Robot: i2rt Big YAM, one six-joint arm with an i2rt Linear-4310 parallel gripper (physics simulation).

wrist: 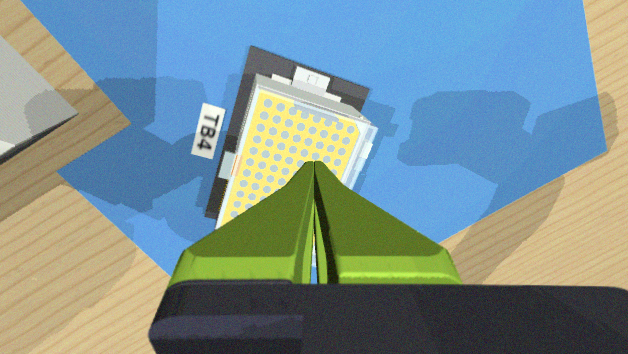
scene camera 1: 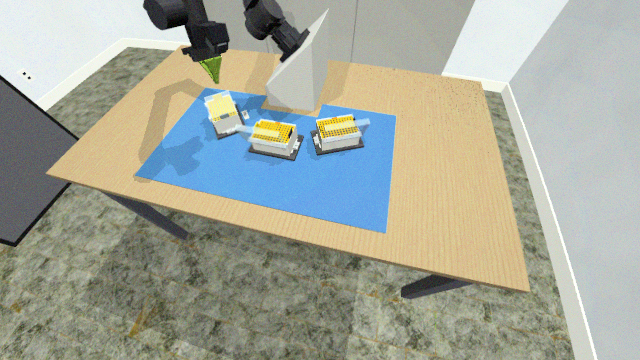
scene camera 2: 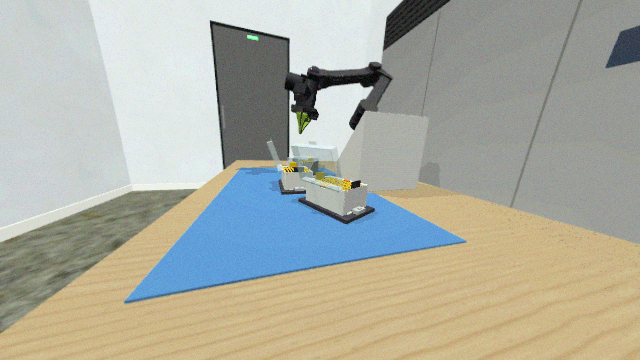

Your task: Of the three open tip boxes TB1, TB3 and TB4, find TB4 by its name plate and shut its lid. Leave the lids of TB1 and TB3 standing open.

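Seen in the pictures: gripper, fingertip midpoint: [wrist: 313, 175] [scene camera 1: 217, 83] [scene camera 2: 299, 133]; arm's base, origin of the base link: [scene camera 1: 295, 48] [scene camera 2: 378, 141].
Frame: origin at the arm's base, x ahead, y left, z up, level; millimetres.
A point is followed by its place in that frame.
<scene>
TB4 [scene camera 1: 221, 112] {x 299, y -135, z -83 mm} [wrist: 295, 135] {x 282, y -132, z -83 mm} is a white tip box on a dark base at the mat's back left, beside its name plate [scene camera 1: 245, 114] {x 214, y -122, z -159 mm} [wrist: 208, 131] {x 215, y -122, z -159 mm}. Its clear lid lies over the yellow tips and looks shut; a small gap cannot be ruled out. The middle box [scene camera 1: 274, 137] {x 383, y 115, z -23 mm} [scene camera 2: 296, 180] {x 302, y 114, z -125 mm} and right box [scene camera 1: 338, 135] {x 285, y 255, z -60 mm} [scene camera 2: 334, 195] {x 228, y 283, z -116 mm} have clear lids standing open; their name plates are not readable, so I cannot tell which is TB1 or TB3. My gripper [scene camera 1: 216, 82] {x 284, y -117, z 16 mm} [scene camera 2: 300, 132] {x 284, y -117, z 16 mm} [wrist: 313, 175] {x 284, y -117, z 16 mm} is shut and empty, above TB4 and apart from it. It hides part of TB4 in the wrist view.
The boxes stand on a blue mat [scene camera 1: 320, 190] {x 412, y 250, z -161 mm} [scene camera 2: 260, 240] {x 363, y 365, z -161 mm} on a wooden table [scene camera 1: 440, 175] {x 233, y 570, z -164 mm} [scene camera 2: 350, 300] {x 256, y 477, z -164 mm}. A pale angular block [scene camera 1: 300, 75] {x 112, y 66, z -24 mm} [scene camera 2: 395, 150] {x -19, y 87, z -28 mm} stands behind the mat, right of TB4 in scene camera 1. A dark door [scene camera 2: 252, 95] is in the far wall.
</scene>
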